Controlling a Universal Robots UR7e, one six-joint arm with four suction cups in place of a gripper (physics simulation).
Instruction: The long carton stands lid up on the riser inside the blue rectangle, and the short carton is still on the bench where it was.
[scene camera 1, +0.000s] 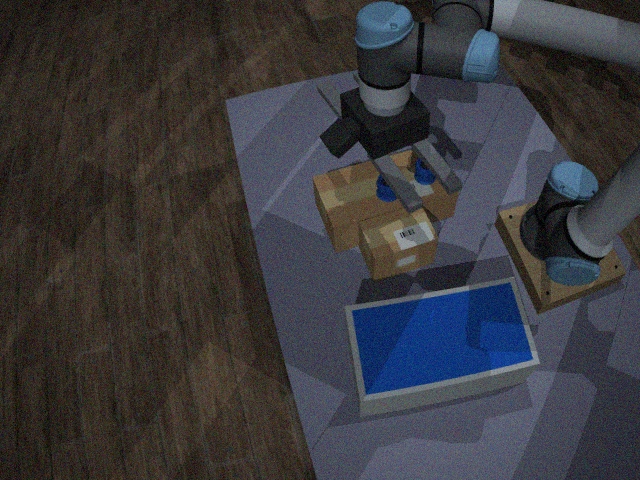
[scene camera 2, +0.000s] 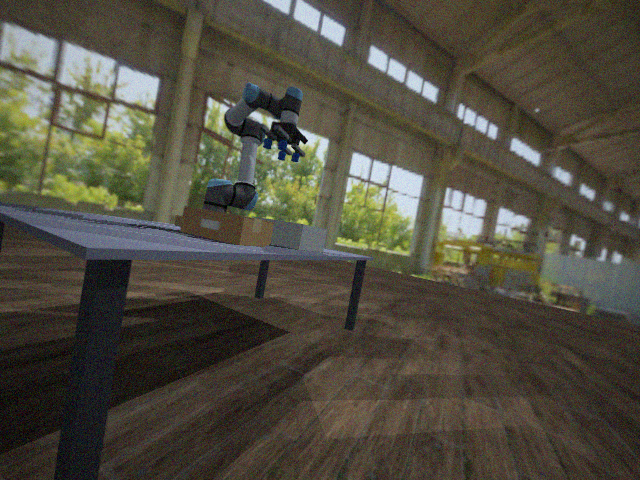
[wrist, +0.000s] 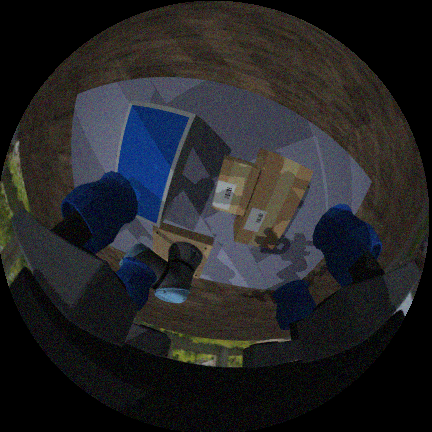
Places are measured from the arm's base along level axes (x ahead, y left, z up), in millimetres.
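Where they show: end effector, tool point: (scene camera 2: 281, 154) (wrist: 221, 260); arm's base, origin of the base link: (wrist: 185, 253).
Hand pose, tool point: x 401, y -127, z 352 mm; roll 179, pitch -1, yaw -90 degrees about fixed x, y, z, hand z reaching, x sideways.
Note:
Each offset is from my tool point to the top centre of the thing. Level surfaces: height alone.
The long carton @(dx -104, dy -159, dz -301 mm) (scene camera 1: 346, 198) (scene camera 2: 227, 229) (wrist: 284, 185) lies lid up on the bench @(dz -403 mm) (scene camera 1: 305, 310) (scene camera 2: 129, 240) (wrist: 95, 125). The short carton @(dx -61, dy -32, dz -301 mm) (scene camera 1: 382, 253) (wrist: 241, 177) stands on the bench close beside it, on the riser's side; I cannot make it out in scene camera 2. The riser @(dx -11, dy +234, dz -284 mm) (scene camera 1: 439, 397) (scene camera 2: 299, 236) has the blue rectangle @(dx -11, dy +234, dz -284 mm) (scene camera 1: 439, 335) (wrist: 152, 155) on its top, with no carton on it. My gripper (scene camera 1: 405, 180) (scene camera 2: 282, 148) (wrist: 220, 260) is open, suction cups bare, and hangs well above the bench. In scene camera 1 it covers part of the long carton.
The arm's base stands on a wooden plate (scene camera 1: 532, 273) (wrist: 167, 236) beside the riser and cartons. The bench edge runs behind the long carton, with the floor beyond. Dark shadows lie between the short carton and the riser.

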